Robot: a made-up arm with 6 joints.
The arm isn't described. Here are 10 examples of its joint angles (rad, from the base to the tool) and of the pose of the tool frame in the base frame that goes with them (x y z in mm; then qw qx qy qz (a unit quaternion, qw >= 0)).
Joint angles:
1: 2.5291 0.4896 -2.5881 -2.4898 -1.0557 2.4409
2: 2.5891 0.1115 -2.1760 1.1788 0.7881 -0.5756
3: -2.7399 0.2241 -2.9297 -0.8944 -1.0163 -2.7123
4: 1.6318 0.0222 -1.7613 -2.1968 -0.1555 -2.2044
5: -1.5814 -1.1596 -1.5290 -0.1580 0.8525 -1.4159
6: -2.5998 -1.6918 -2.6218 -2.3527 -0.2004 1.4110
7: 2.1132 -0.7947 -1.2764 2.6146 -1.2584 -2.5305
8: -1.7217 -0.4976 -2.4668 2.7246 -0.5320 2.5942
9: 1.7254 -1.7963 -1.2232 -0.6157 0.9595 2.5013
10: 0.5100 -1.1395 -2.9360 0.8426 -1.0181 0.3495
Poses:
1: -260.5 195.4 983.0 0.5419 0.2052 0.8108 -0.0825
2: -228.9 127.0 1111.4 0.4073 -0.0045 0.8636 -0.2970
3: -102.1 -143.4 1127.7 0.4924 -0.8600 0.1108 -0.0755
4: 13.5 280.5 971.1 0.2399 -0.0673 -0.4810 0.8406
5: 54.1 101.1 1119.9 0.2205 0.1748 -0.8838 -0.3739
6: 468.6 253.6 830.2 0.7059 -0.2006 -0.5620 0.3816
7: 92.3 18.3 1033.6 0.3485 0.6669 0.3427 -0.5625
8: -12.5 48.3 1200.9 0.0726 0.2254 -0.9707 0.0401
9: 69.3 -248.3 946.1 0.5222 0.0948 -0.5704 0.6269
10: -318.2 -262.3 941.3 0.3406 0.0096 -0.6761 -0.6533
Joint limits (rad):
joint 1: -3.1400..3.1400
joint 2: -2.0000..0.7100
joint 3: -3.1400..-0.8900
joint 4: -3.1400..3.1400
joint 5: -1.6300..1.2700
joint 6: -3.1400..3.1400
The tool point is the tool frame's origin. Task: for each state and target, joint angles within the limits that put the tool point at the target. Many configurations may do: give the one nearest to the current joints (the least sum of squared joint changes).
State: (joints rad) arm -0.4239 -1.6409 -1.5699 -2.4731 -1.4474 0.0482
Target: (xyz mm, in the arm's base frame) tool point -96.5 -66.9 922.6
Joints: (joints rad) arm 0.3976 -1.4003 -0.9439 -2.8150 -1.4066 -0.0407
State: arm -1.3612 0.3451 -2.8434 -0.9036 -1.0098 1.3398
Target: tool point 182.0 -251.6 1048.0
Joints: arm -1.1184 0.6146 -3.0354 -0.9372 -1.3525 1.2518
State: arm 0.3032 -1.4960 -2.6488 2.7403 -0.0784 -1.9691
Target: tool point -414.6 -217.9 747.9
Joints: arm 0.2911 -2.0000 -2.3718 2.8340 -0.6312 -1.8668
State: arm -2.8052 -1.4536 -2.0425 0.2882 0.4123 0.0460
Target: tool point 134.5 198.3 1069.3
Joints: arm -2.0294 -1.4455 -1.4768 0.2734 0.4917 0.1305
